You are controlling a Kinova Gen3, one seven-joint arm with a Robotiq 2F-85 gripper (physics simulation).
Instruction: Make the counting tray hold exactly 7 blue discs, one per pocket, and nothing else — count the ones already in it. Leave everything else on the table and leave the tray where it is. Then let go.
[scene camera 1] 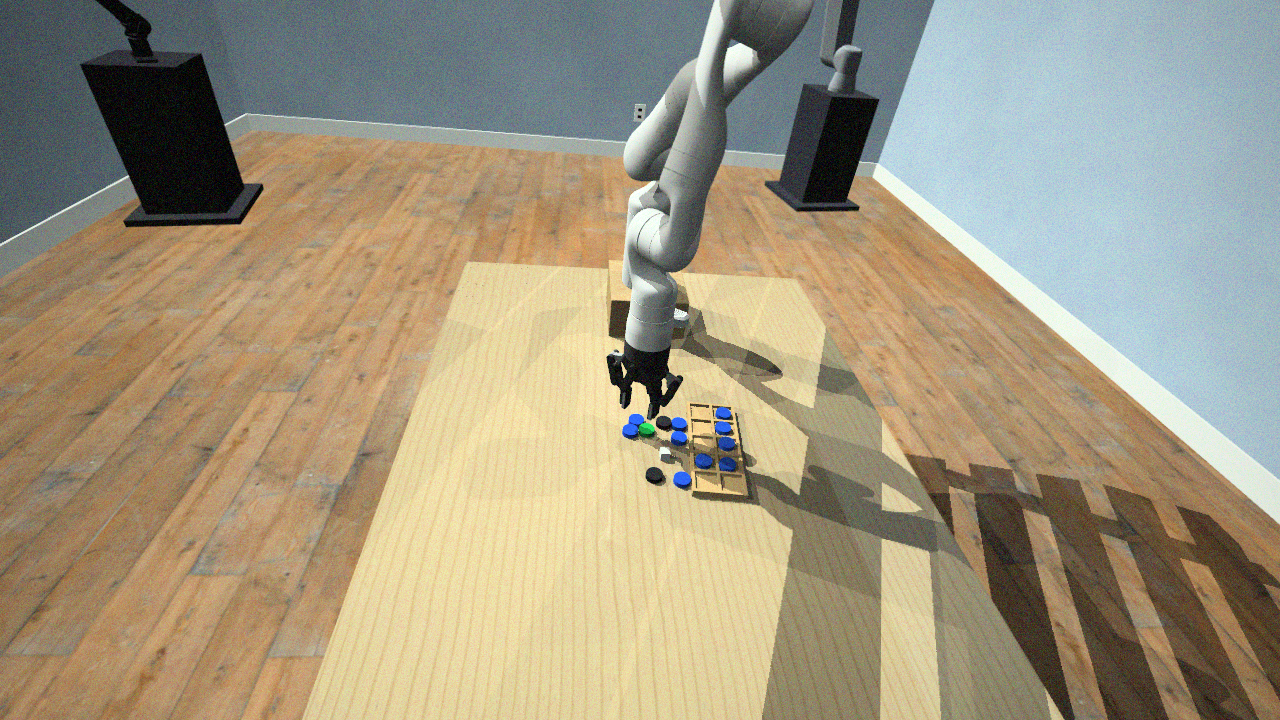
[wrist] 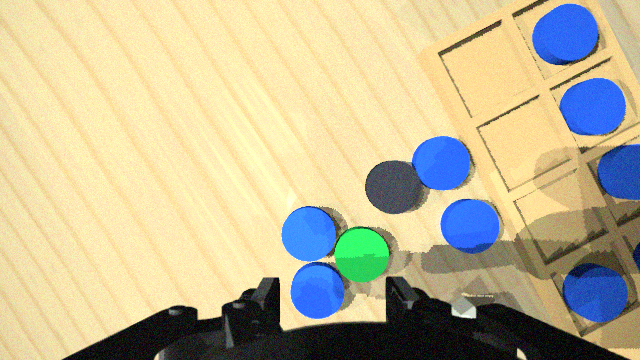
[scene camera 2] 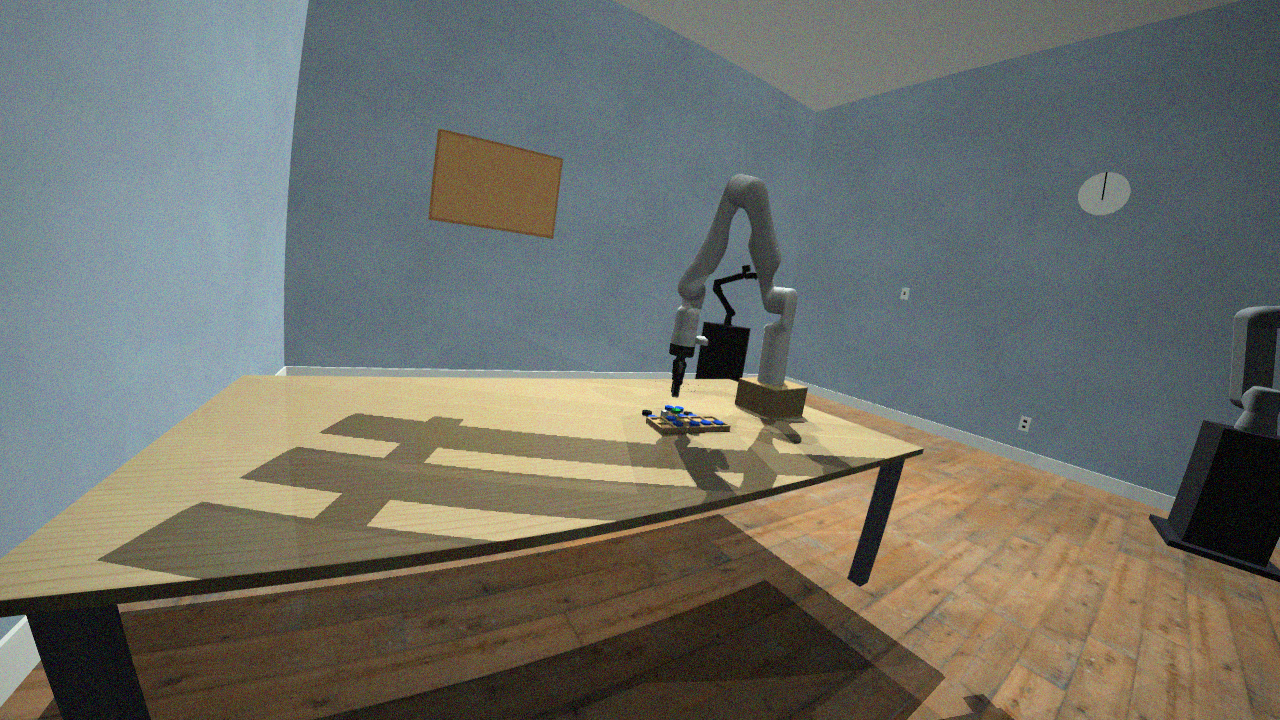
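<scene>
The wooden counting tray (scene camera 1: 707, 484) (scene camera 2: 702, 429) (wrist: 462, 115) has two columns of pockets. Its right column in scene camera 1 holds blue discs in every pocket but the nearest; its left column holds one blue disc (scene camera 1: 704, 461) (wrist: 595, 293), in the second pocket from the near end. Left of the tray lie loose blue discs, two (scene camera 1: 679, 423) (wrist: 441, 163), (scene camera 1: 678, 437) (wrist: 470, 226) near its side, one (scene camera 1: 682, 480) by its near corner, and two (scene camera 1: 636, 419) (wrist: 309, 233), (scene camera 1: 630, 430) (wrist: 317, 290) farther left. My gripper (scene camera 1: 640, 408) (scene camera 2: 675, 394) (wrist: 332, 299) is partly open and empty, above the farther pair.
A green disc (scene camera 1: 646, 429) (wrist: 361, 254) sits against the farther pair. A black disc (scene camera 1: 663, 421) (wrist: 393, 187) touches a blue disc near the tray. Another black disc (scene camera 1: 654, 475) and a small white cube (scene camera 1: 664, 454) (wrist: 464, 307) lie left of the tray.
</scene>
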